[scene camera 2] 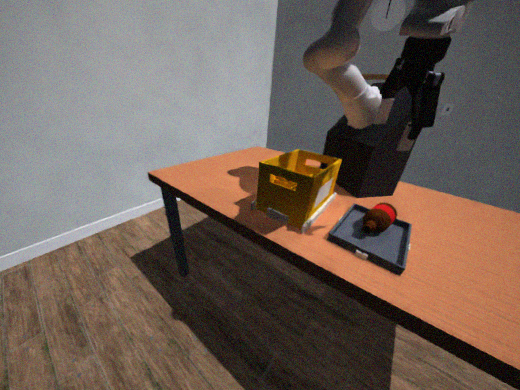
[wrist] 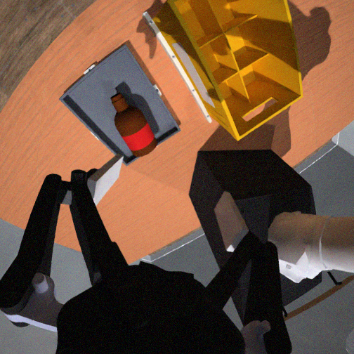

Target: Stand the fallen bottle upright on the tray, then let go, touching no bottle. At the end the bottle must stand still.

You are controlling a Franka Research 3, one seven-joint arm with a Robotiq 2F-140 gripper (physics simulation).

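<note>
The fallen bottle (scene camera 2: 380, 219) (wrist: 131, 122), brown with a red band, lies on its side on the grey tray (scene camera 2: 387, 247) (wrist: 90, 107). Its neck points toward the tray's middle, and its base end is at the tray's rim on the side nearer the robot's base. My gripper (scene camera 2: 395, 124) (wrist: 171, 184) is open with its fingers wide apart. It hangs high above the table and touches no bottle. In the wrist view the bottle shows ahead of the fingers, nearer the left one.
A yellow crate (scene camera 2: 285, 197) (wrist: 280, 95) with compartments stands beside the tray, its walls much higher than the tray's rim. A large black block (scene camera 2: 370, 160) (wrist: 250, 165) stands behind the crate at the table's back edge, below the arm's pale lower part.
</note>
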